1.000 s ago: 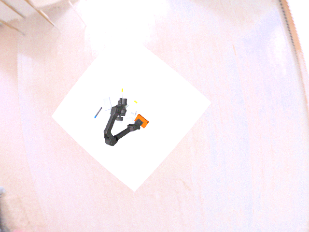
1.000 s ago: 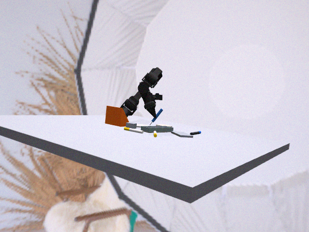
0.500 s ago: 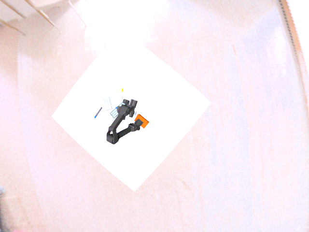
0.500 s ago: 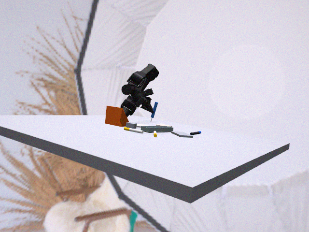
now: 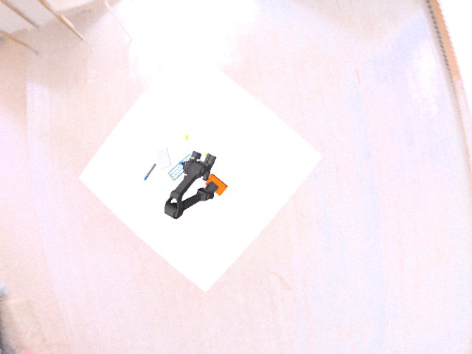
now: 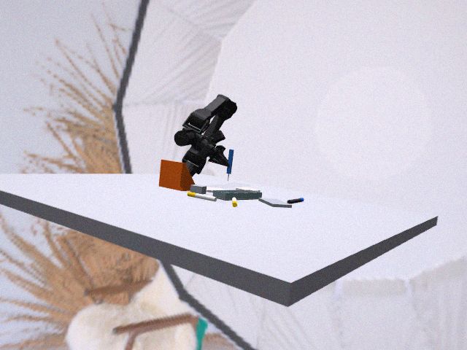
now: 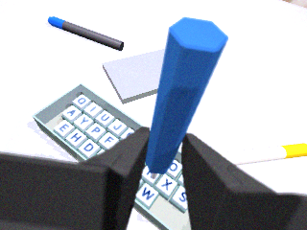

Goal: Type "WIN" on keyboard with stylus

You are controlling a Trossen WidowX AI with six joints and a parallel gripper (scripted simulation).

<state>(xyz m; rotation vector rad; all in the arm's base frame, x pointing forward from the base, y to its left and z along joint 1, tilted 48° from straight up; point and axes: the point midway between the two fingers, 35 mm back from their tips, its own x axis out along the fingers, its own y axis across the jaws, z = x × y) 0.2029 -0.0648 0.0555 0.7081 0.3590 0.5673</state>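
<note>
The W key lies 110 mm below my gripper tip. The rest, counted from my gripper tip: flat grey block: 170 mm ahead, 120 mm below, 80 mm to the left; blue stylus: 20 mm below.
</note>
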